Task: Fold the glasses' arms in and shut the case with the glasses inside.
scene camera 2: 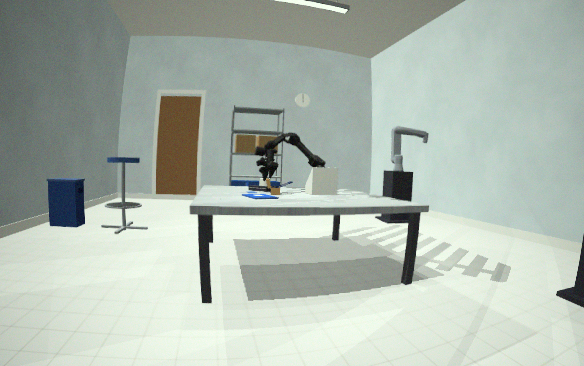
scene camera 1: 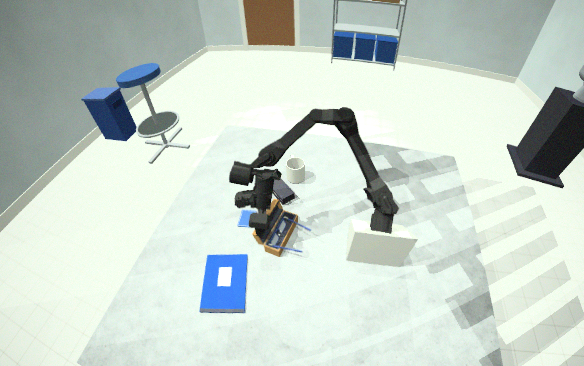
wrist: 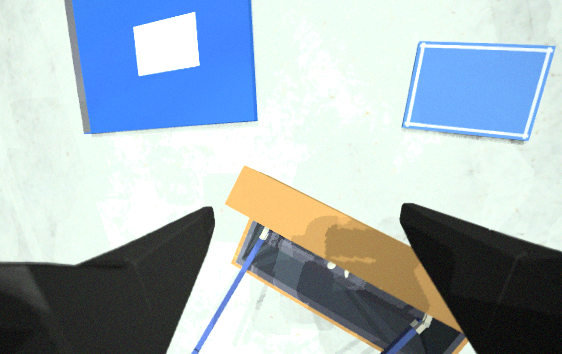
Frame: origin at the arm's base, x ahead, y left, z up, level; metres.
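Seen in the pictures: gripper, fingertip midpoint: (wrist: 306,213); arm's base, link origin: (scene camera 2: 322,173) (scene camera 1: 381,229).
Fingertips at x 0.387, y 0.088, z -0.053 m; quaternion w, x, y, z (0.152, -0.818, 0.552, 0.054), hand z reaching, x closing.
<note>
Pixels of each thing's top centre, then the offset from my fingertips to it. "pt": a spot on its surface instead. Level surfaces: height alone.
- orange-brown glasses case, surface spot: (wrist: 300,300) pt dx -0.084, dy -0.021, dz -0.049 m
- table with its lid, surface height: dz +0.002 m
- blue notebook, top centre: (wrist: 148,49) (scene camera 1: 224,281) (scene camera 2: 259,195) dx +0.047, dy +0.202, dz -0.086 m
- card, top centre: (wrist: 473,89) (scene camera 1: 246,218) dx +0.101, dy -0.066, dz -0.089 m
- dark box, top centre: (scene camera 1: 277,184) (scene camera 2: 259,185) dx +0.048, dy -0.249, dz -0.060 m
- white mug, surface spot: (scene camera 1: 295,172) pt dx -0.010, dy -0.308, dz -0.025 m
The orange-brown glasses case (scene camera 1: 270,249) (scene camera 2: 275,191) (wrist: 300,300) stands on the table with its lid (wrist: 285,200) raised at the hinge side. The glasses lie with their front inside the dark-lined base. Both blue arms of the glasses (scene camera 1: 299,225) (wrist: 225,301) stick out over the base's open side, apart and unfolded. My gripper (scene camera 1: 260,225) (scene camera 2: 265,178) (wrist: 306,213) is open and empty, pointing down above the lid. In the wrist view the lid runs between the fingertips and its right part passes behind the right finger. The arm hides part of the lid in scene camera 1.
A blue notebook (scene camera 1: 225,300) (wrist: 220,95) and a small blue cloth or card (scene camera 1: 245,219) (wrist: 475,92) lie beyond the lid side. A dark box (scene camera 1: 285,192) and a white mug (scene camera 1: 295,172) stand behind the case. The arm's white base block (scene camera 1: 380,247) is at right.
</note>
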